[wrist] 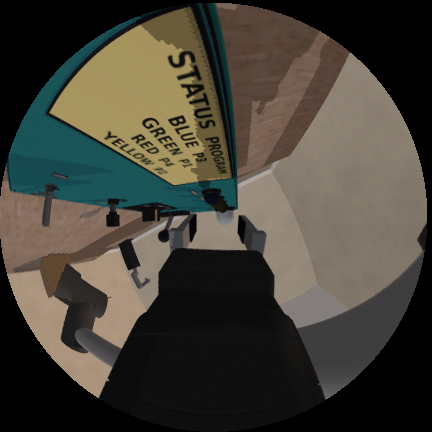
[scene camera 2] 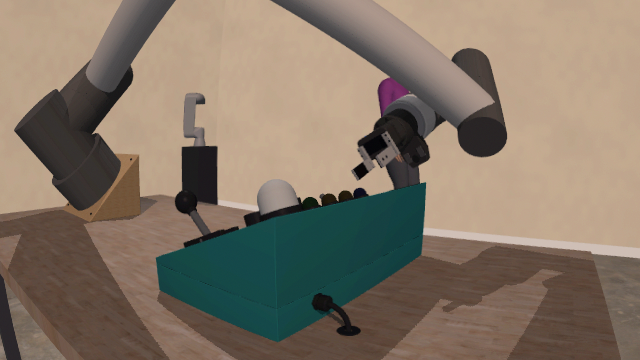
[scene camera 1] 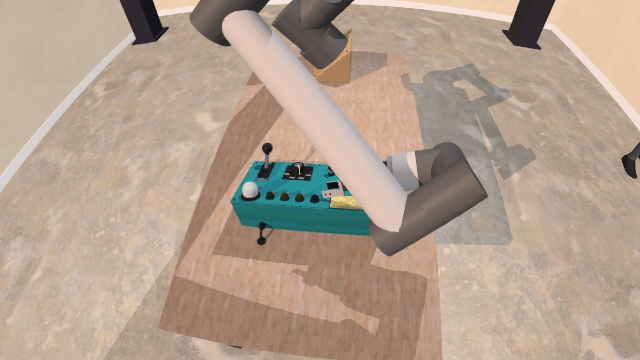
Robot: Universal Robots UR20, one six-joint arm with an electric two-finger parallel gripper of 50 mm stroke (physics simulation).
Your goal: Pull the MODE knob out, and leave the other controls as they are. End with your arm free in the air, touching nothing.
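Places are measured from the arm's base along level axes (x up, y right, z ahead), in centimetres.
Pixels of known places: gripper, fingertip midpoint: [wrist: 216,222] [scene camera 2: 367,168] [scene camera 1: 325,189]; arm's base at its link origin: [wrist: 57,277] [scene camera 2: 97,183] [scene camera 1: 331,53].
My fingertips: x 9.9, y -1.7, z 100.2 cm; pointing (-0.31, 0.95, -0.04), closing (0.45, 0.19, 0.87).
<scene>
Ahead of a thing's pixels: the offset from my fingertips to its top centre. "pt": to the spot under its first point.
The teal control box [scene camera 1: 305,218] [scene camera 2: 345,250] [wrist: 30,167] carries a row of round knobs. A blue knob {pt dx -3.3, dy +3.3, dz +1.1 cm} [scene camera 1: 314,198] [scene camera 2: 360,192] [wrist: 212,198] ends the row, beside amber and green {pt dx -3.4, dy +17.4, dz +0.6 cm} [scene camera 1: 270,195] [scene camera 2: 310,202] ones. A black knob on a stem {pt dx -7.4, dy -1.8, dz -14.8 cm} [wrist: 113,219] stands farther back. The MODE label cannot be read, so which knob is MODE cannot be told from these views. My gripper [scene camera 1: 333,186] [scene camera 2: 367,159] [wrist: 216,222] is open, its fingers apart with nothing between them. It hangs just above the panel near the blue knob, without visible contact; its exact gap is unclear.
A white dome {pt dx -0.9, dy +23.4, dz +0.7 cm} [scene camera 1: 250,190] [scene camera 2: 276,197], a ball-topped lever {dx -3.4, dy +22.6, dz -21.6 cm} [scene camera 1: 267,148] [scene camera 2: 186,201] and a selector {dx -7.2, dy +10.8, dz -15.6 cm} [scene camera 1: 298,169] [wrist: 150,215] stand on the box. A yellow status plate {pt dx -4.9, dy -6.3, dz +1.1 cm} [scene camera 1: 345,202] [wrist: 150,90] lies beside the blue knob. A person in purple [scene camera 2: 387,95] stands behind my arm.
</scene>
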